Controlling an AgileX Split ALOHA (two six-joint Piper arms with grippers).
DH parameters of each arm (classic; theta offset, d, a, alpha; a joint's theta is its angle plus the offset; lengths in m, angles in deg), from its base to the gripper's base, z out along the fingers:
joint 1: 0 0.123 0 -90
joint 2: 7.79 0 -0.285 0
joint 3: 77.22 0 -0.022 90
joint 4: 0 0.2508 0 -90
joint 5: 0 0 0.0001 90
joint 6: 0 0.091 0 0
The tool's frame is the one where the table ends.
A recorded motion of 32 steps. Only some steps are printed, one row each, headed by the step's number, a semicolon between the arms.
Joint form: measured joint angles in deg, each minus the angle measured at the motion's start. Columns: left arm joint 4, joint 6, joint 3, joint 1, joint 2, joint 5; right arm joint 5, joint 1, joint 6, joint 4, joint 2, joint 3.
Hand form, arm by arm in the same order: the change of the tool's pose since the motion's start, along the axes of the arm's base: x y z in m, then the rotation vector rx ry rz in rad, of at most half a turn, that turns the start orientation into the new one. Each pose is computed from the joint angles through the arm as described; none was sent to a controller.
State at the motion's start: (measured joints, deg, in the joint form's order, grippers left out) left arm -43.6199 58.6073 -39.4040 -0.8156 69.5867 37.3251; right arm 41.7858 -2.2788 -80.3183 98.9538 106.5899 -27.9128
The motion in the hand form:
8: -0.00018 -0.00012 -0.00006 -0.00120 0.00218 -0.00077; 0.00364 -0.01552 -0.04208 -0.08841 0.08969 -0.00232
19: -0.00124 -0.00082 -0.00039 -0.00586 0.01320 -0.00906; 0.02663 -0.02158 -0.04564 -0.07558 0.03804 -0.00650
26: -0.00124 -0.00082 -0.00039 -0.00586 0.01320 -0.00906; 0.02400 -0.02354 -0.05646 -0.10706 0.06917 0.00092
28: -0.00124 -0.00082 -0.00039 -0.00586 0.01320 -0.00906; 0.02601 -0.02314 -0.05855 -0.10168 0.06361 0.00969
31: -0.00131 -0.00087 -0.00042 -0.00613 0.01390 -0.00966; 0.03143 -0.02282 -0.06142 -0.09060 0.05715 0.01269
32: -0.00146 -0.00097 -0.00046 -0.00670 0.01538 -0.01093; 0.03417 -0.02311 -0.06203 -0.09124 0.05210 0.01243
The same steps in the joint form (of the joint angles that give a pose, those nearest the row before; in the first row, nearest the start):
8: 0.00 -0.06 0.00 0.00 0.00 0.14; -4.18 -2.41 -6.00 1.25 9.97 -2.06
19: 0.00 -0.12 0.00 0.00 0.00 0.97; -2.89 -3.67 -6.95 1.05 12.69 -6.86
26: 0.00 -0.12 0.00 0.00 0.00 0.97; -4.69 -3.67 -7.93 1.12 14.72 -7.00
28: 0.00 -0.12 0.00 0.00 0.00 0.97; -4.20 -3.67 -8.50 1.12 15.46 -7.57
31: 0.00 -0.12 0.00 0.00 0.00 1.02; -3.49 -3.67 -8.50 1.05 16.64 -8.91
32: 0.00 -0.12 0.00 0.00 0.00 1.14; -3.50 -3.67 -8.50 1.05 16.95 -9.52

